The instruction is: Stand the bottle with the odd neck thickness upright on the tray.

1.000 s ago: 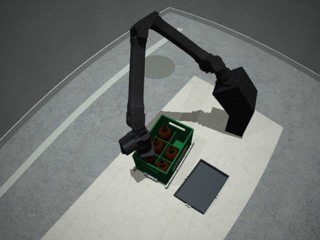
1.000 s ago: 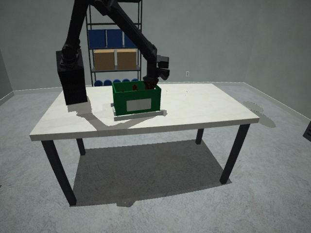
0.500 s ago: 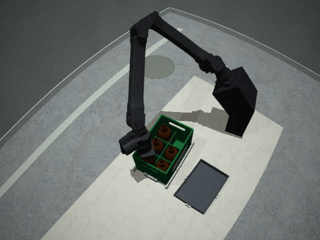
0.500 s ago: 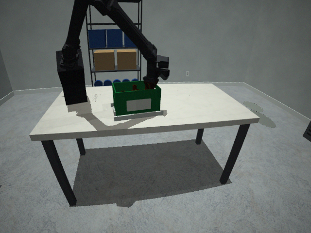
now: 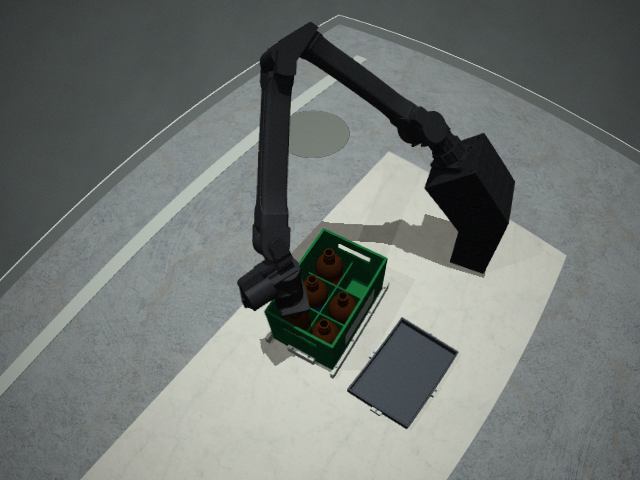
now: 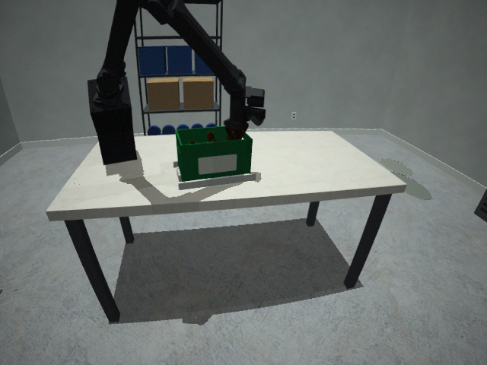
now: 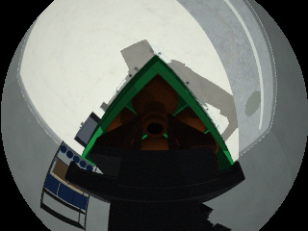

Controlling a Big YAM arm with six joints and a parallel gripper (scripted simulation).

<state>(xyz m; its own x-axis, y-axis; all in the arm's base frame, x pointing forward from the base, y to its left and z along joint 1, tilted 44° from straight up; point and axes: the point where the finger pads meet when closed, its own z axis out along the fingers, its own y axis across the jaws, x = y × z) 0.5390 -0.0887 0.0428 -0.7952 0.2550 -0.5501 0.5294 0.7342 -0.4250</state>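
My gripper is now 9 cm past the crate, 2 cm to the right of it and 7 cm above it. Also, from my hand: tray (9 cm behind, 29 cm to the left, 14 cm below).
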